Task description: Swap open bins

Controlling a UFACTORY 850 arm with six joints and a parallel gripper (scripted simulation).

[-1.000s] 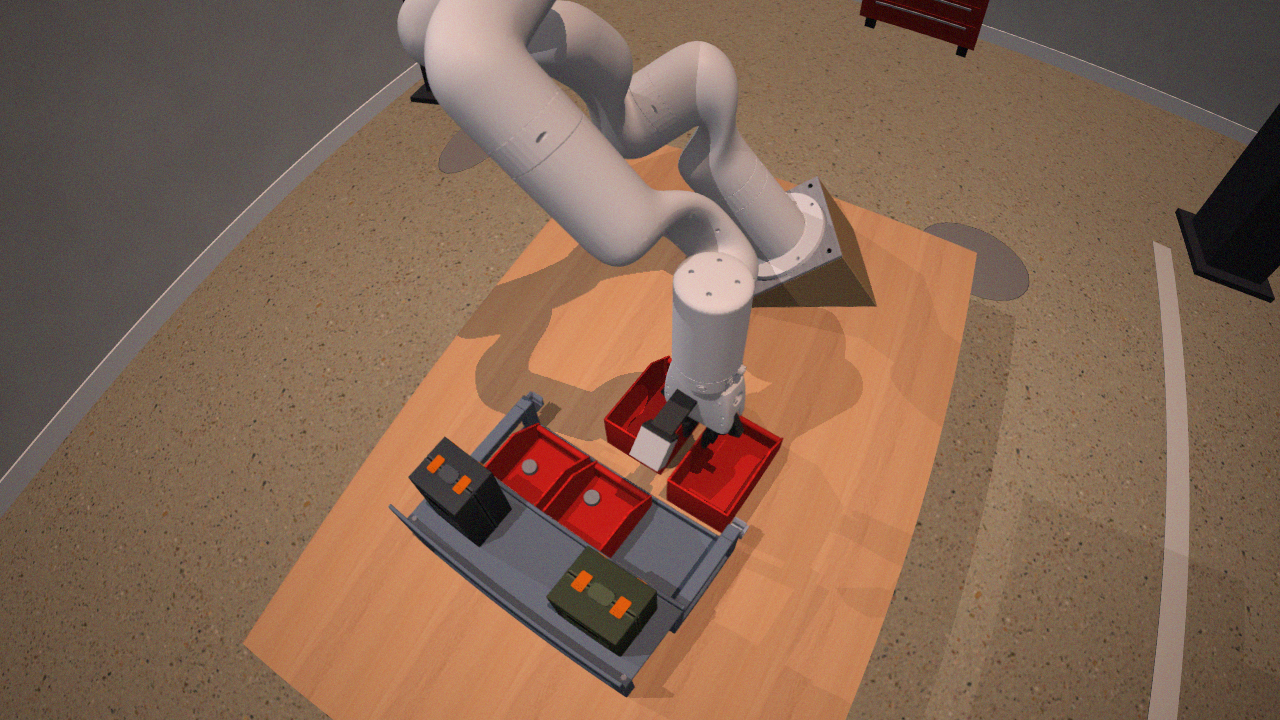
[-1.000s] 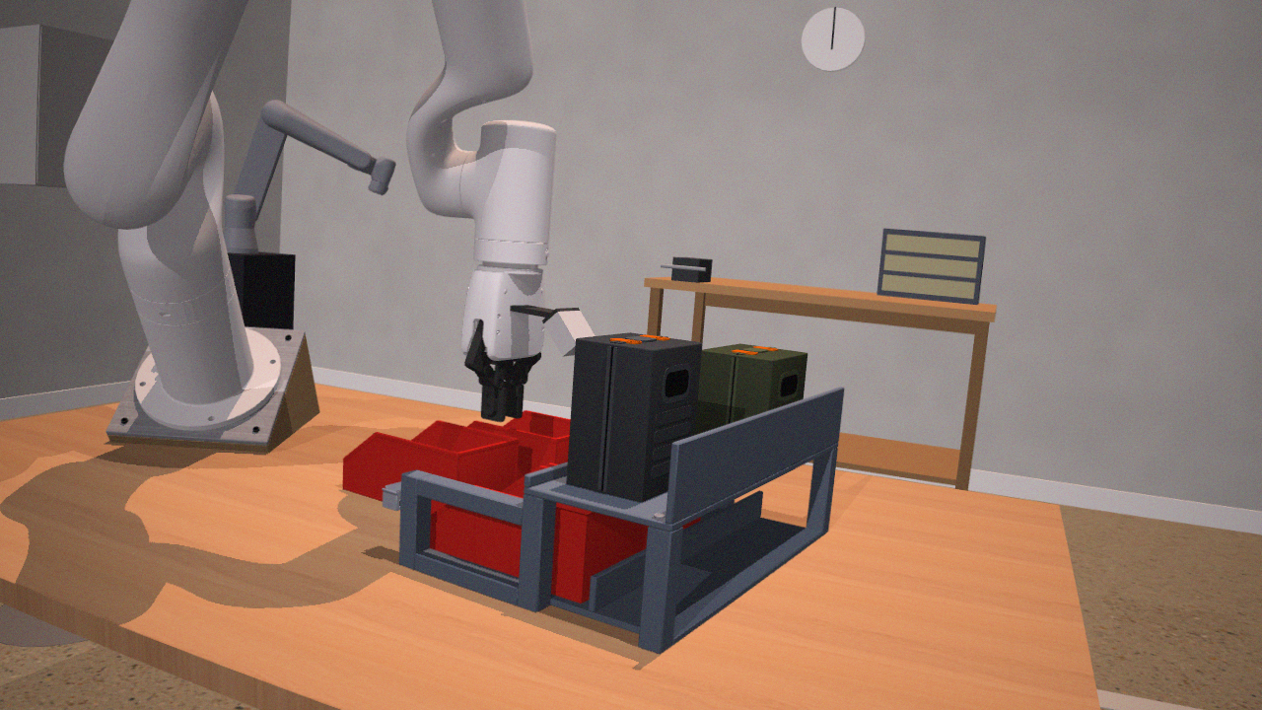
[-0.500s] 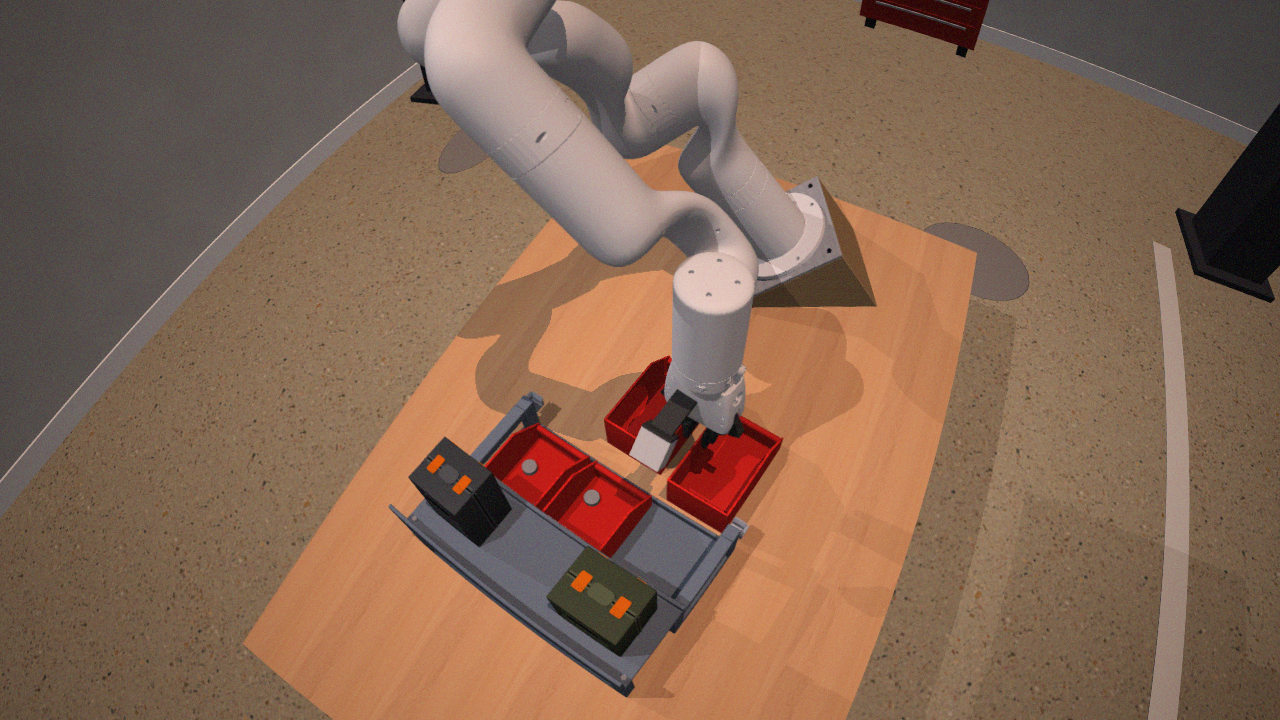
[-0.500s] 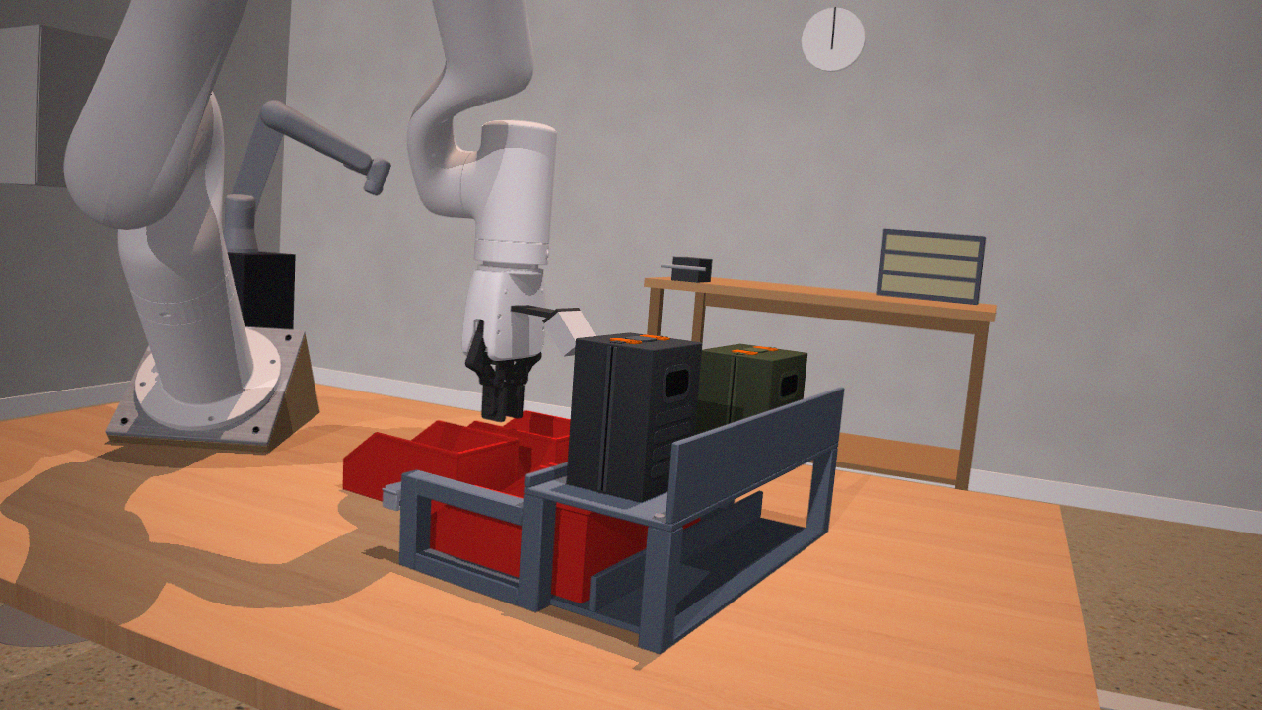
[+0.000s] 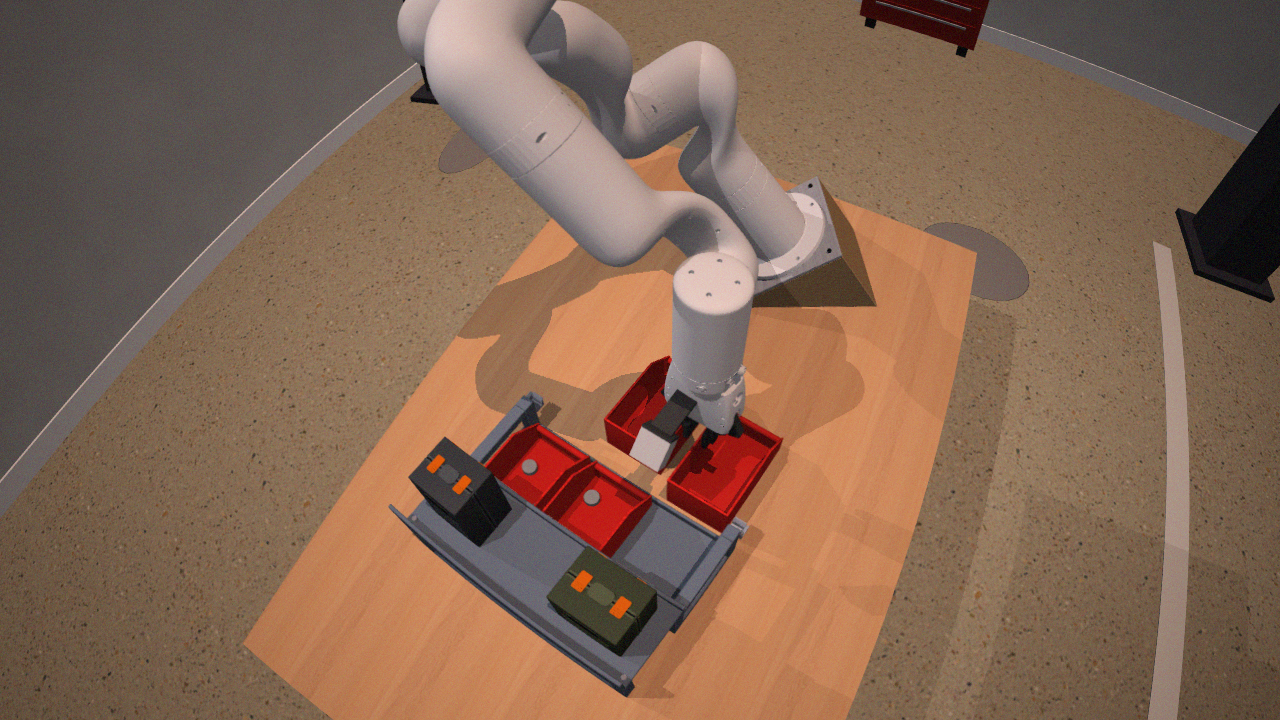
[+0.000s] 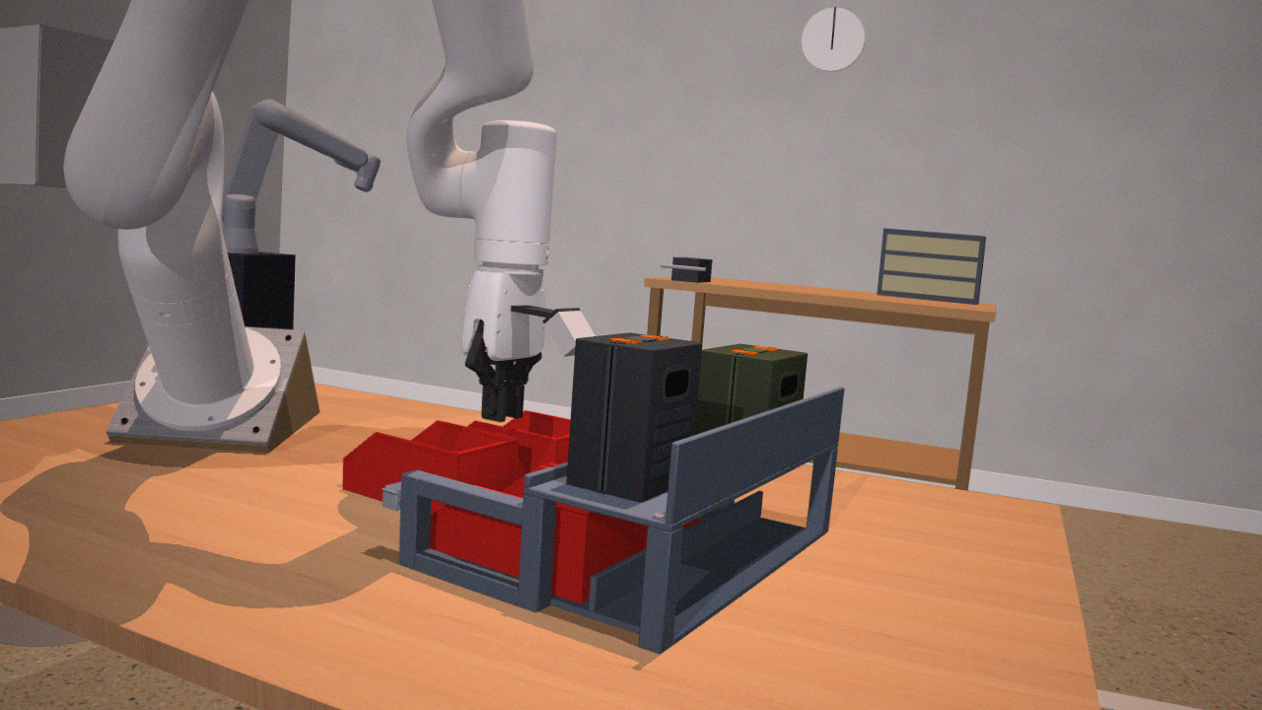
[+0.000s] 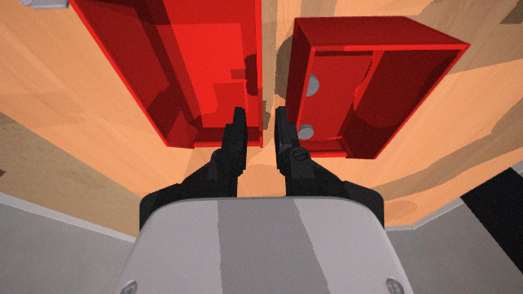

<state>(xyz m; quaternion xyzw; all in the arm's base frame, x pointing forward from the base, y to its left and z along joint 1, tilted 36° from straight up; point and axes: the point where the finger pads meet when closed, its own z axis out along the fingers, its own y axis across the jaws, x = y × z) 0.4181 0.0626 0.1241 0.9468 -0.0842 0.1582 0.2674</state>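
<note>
My gripper is now 100 mm above the shelf front lip, 90 mm to the left of it and 70 mm short of it. From my hand the other things lie so: grey back panel (330 mm ahead, 150 mm to the right, 30 mm above); black case (250 mm to the right, 230 mm ahead, 60 mm above); green case (290 mm ahead, 40 mm above, 20 mm to the right).
</note>
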